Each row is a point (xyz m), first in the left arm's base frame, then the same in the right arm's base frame.
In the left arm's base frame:
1: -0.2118 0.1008 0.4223
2: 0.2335 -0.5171 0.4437
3: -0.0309 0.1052 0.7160
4: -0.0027 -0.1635 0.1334
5: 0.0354 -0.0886 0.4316
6: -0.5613 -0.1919 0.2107
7: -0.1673 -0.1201 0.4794
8: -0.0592 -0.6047 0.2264
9: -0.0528 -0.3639 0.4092
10: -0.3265 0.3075 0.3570
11: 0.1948 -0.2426 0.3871
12: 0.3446 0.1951 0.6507
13: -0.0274 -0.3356 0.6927
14: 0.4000 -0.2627 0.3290
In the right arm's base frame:
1: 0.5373 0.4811 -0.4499
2: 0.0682 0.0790 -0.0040
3: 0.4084 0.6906 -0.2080
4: 0.4979 0.0625 -0.3076
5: 0.4067 0.3401 -0.2047
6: 0.3593 0.2109 -0.8345
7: 0.3281 0.3984 -0.3912
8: 0.0721 -0.0935 -0.3368
9: 0.1768 0.1867 -0.2925
10: 0.7297 0.5619 -0.5787
11: 0.3227 0.1905 -0.0575
12: 0.5679 0.6188 0.1423
13: 0.0528 0.4290 -0.2048
14: 0.3639 0.0950 0.1297

